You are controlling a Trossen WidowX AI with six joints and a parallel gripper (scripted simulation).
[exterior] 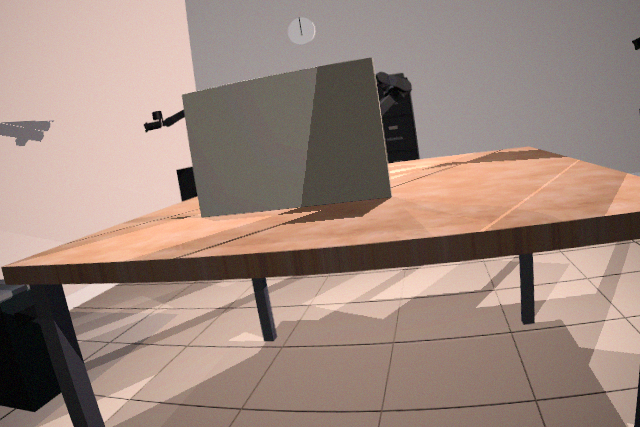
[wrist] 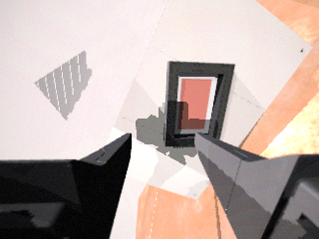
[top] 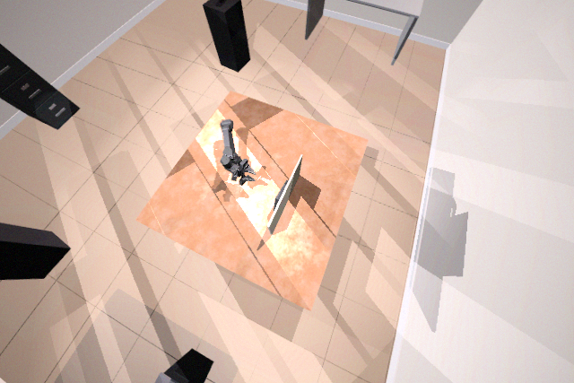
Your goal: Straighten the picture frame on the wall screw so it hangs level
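Right now my gripper tip is 19 cm short of the picture frame and 9 cm above it. Round my gripper tip: wall panel: 20 cm ahead, 2 cm to the left, 10 cm below.
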